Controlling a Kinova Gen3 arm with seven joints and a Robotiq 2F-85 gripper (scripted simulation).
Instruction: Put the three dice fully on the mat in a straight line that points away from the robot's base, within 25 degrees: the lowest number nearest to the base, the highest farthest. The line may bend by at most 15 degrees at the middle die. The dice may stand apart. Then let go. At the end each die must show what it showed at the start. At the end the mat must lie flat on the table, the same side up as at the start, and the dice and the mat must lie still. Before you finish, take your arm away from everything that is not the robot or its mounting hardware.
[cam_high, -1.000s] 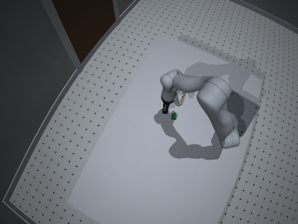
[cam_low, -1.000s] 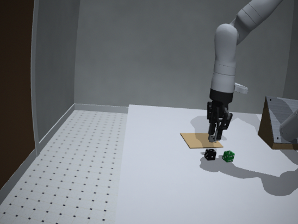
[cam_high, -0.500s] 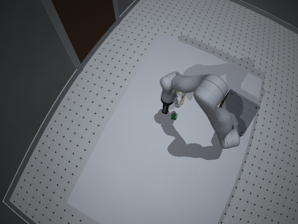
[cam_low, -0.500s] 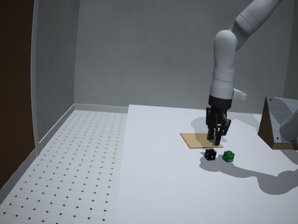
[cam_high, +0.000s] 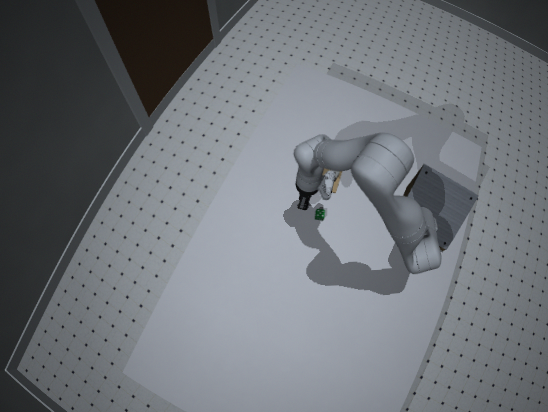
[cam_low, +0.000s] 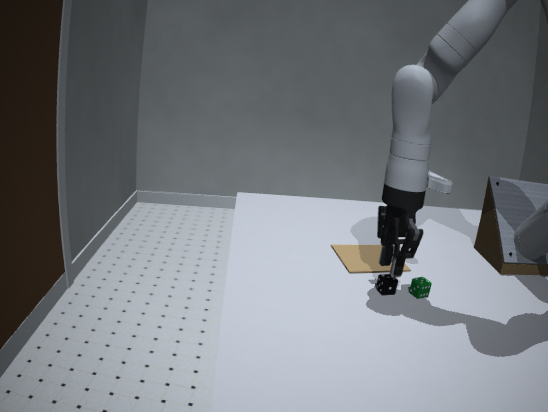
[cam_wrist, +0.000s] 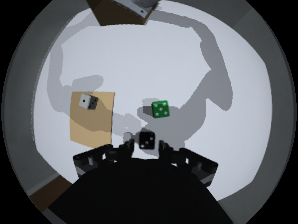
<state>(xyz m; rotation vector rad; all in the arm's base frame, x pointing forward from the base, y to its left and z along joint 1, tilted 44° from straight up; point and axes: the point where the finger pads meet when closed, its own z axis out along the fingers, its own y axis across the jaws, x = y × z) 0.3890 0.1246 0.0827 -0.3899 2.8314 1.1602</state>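
The black die is 40 mm below my hand. Round my hand: green die (70 mm behind, 40 mm below, 10 mm to the left); then white die (150 mm to the right, 40 mm below, 40 mm behind); then tan mat (150 mm to the right, 60 mm below, 10 mm ahead).
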